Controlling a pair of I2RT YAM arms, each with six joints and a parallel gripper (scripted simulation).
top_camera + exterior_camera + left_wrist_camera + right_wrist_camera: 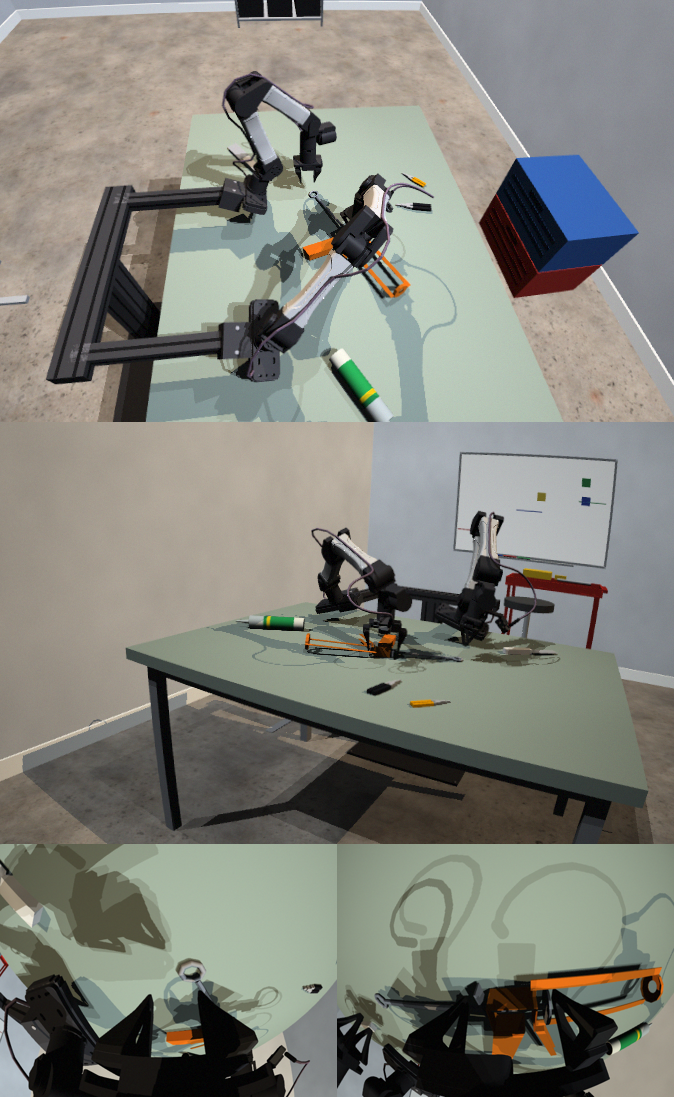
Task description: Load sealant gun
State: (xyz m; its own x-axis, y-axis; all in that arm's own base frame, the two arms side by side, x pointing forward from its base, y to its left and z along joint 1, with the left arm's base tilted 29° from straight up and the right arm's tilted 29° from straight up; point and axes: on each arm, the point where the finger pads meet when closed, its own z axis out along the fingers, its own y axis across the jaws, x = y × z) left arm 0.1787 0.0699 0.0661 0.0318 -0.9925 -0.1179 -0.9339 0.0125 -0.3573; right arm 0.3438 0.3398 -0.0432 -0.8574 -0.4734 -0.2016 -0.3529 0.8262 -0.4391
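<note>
Right now my right hand is 2 cm to the right of the grey thumb plate, 2 cm past it and 1 cm above it. The rest, counted from my right hand: plunger rod (10 cm to the left, 6 cm behind, 2 cm below); black-handled tool (24 cm ahead, 12 cm to the left, 2 cm below); orange sealant gun (5 cm behind, 2 cm to the right, 1 cm below).
</note>
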